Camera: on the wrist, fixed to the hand. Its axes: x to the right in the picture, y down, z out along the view.
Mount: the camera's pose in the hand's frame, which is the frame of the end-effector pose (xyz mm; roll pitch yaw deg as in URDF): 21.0 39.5 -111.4 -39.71 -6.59 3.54
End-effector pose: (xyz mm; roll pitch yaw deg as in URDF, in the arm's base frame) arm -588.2 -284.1 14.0 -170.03 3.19 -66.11
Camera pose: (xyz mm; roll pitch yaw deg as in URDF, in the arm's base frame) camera -630.6 -332.1 115.6 150.19 10.29 -68.47
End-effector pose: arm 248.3 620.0 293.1 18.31 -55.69 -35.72
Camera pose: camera 362.8 626.9 257.8 -23.61 -63.03 -32.92
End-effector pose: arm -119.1 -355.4 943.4 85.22 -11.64 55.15
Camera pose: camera -204.6 -278.2 977.1 47.25 -15.62 48.64
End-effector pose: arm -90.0 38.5 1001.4 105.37 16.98 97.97
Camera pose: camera -191.5 64.5 1059.9 63.77 15.19 90.41
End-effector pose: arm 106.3 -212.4 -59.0 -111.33 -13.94 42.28
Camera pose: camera 200.2 -286.7 -50.3 -151.78 -8.22 47.18
